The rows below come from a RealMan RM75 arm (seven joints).
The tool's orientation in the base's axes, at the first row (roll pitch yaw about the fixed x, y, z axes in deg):
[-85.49, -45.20, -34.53]
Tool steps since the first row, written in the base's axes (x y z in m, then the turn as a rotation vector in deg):
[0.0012, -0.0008, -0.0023, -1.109, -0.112, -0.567]
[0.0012, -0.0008, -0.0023, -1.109, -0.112, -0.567]
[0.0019, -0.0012, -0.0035, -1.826, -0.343, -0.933]
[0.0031, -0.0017, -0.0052, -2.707, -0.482, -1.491]
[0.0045, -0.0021, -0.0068, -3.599, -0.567, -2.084]
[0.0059, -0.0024, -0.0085, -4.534, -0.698, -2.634]
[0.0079, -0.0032, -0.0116, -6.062, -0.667, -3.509]
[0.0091, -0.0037, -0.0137, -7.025, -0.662, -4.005]
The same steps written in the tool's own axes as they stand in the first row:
[-0.0006, 0.0026, -0.0002, -1.001, -0.260, -0.703]
[-0.0006, 0.0026, -0.0002, -1.001, -0.260, -0.703]
[-0.0009, 0.0041, -0.0002, -1.585, -0.375, -1.292]
[-0.0012, 0.0062, -0.0001, -2.437, -0.489, -1.899]
[-0.0014, 0.0083, 0.0002, -3.341, -0.603, -2.467]
[-0.0016, 0.0105, 0.0005, -4.222, -0.759, -3.095]
[-0.0024, 0.0142, 0.0007, -5.742, -1.114, -3.910]
[-0.0030, 0.0166, 0.0008, -6.655, -1.371, -4.433]

